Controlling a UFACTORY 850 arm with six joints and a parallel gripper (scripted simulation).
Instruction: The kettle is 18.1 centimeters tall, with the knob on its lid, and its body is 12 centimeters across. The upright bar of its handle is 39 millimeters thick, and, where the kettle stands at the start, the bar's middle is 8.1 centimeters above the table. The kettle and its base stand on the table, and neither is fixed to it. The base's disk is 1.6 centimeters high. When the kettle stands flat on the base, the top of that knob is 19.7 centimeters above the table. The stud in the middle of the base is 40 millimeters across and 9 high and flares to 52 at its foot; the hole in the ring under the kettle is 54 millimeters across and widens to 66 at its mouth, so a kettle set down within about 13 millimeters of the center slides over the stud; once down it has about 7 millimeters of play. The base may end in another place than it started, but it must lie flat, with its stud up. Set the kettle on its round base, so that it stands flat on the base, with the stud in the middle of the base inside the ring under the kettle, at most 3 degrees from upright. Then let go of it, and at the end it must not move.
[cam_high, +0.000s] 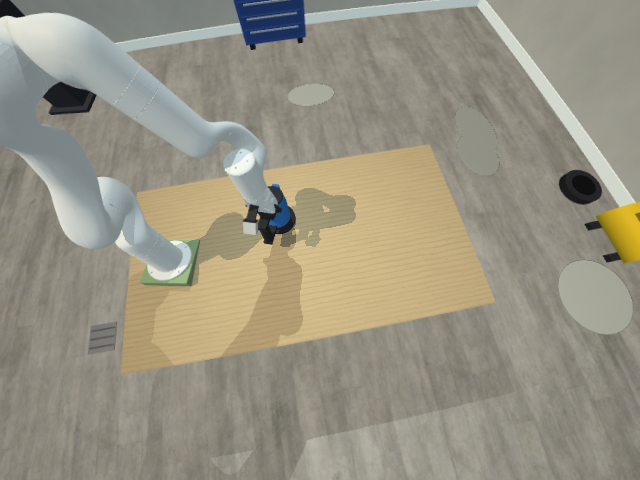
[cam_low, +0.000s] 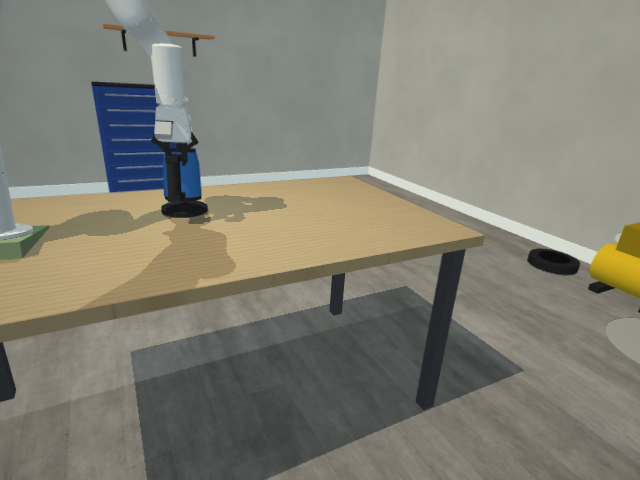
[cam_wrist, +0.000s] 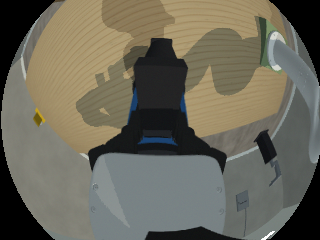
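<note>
Right now the blue kettle is 5 cm below my hand, 3 cm to the left of it and 1 cm ahead of it. From my hand the other things lie so: round black base: 18 cm below, 6 cm to the left, 1 cm ahead.
</note>
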